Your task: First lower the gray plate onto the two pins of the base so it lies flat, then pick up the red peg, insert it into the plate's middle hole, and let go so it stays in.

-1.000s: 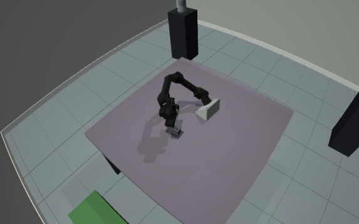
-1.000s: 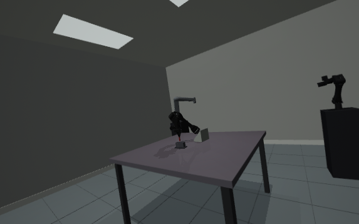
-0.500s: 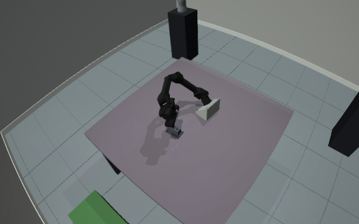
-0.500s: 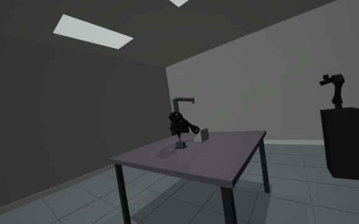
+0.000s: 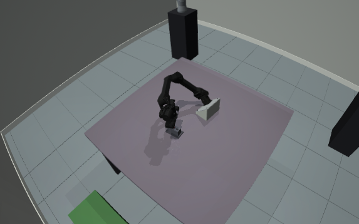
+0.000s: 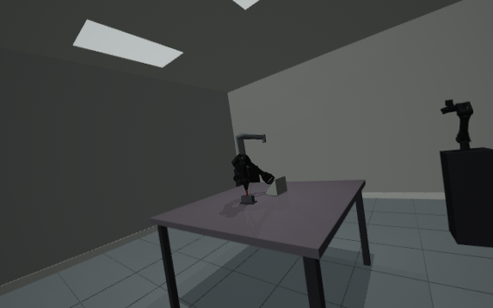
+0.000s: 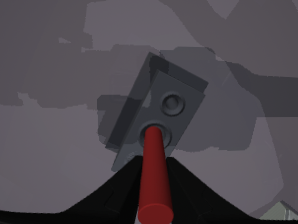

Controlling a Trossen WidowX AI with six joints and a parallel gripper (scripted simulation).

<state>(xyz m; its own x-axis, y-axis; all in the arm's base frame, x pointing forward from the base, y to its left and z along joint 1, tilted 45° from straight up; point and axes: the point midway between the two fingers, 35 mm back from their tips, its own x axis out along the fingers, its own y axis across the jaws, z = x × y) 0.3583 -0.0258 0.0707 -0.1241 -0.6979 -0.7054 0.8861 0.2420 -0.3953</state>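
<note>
My gripper tip is right at the red peg. Round my gripper tip: gray plate: 50 mm below; then gray base block: 90 mm below.
</note>
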